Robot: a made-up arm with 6 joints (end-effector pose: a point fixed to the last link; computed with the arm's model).
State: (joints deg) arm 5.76 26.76 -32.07 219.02 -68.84 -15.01
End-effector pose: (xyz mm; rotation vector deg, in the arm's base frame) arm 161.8 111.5 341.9 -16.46 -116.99 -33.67
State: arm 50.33 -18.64 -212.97 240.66 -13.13 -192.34
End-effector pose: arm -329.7 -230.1 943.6 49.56 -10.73 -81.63
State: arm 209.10 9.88 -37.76 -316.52 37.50 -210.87
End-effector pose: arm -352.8 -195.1 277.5 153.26 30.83 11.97
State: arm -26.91 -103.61 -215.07 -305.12 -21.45 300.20
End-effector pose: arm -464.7 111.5 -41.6 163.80 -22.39 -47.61
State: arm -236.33 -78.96 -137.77 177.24 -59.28 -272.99
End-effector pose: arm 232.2 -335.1 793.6 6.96 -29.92 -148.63
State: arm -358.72 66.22 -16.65 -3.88 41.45 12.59
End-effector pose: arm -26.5 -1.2 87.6 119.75 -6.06 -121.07
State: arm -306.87 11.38 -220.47 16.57 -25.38 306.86
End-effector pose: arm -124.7 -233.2 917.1 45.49 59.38 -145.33
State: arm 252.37 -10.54 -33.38 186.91 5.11 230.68
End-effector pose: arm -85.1 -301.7 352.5 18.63 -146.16 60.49
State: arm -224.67 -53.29 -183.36 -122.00 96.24 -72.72
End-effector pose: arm 530.7 -365.3 715.6 -136.01 -63.29 -85.97
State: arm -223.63 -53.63 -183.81 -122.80 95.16 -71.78
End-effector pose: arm 539.4 -360.9 709.3 -136.46 -61.78 -85.36
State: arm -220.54 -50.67 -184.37 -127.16 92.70 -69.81
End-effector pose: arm 545.9 -332.4 736.1 -140.08 -62.70 -85.83
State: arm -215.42 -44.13 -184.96 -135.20 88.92 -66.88
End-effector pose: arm 539.1 -278.0 799.9 140.26 63.28 85.82
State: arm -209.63 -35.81 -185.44 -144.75 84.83 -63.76
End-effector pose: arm 507.6 -212.7 880.7 130.32 59.67 83.80
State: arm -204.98 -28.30 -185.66 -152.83 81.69 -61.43
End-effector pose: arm 459.2 -159.3 949.8 120.55 55.74 84.08
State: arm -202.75 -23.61 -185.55 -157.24 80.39 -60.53
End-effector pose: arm 418.9 -131.3 989.7 114.32 53.24 84.68
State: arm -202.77 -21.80 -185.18 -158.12 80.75 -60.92
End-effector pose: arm 399.4 -124.6 1004.3 111.95 52.80 84.46
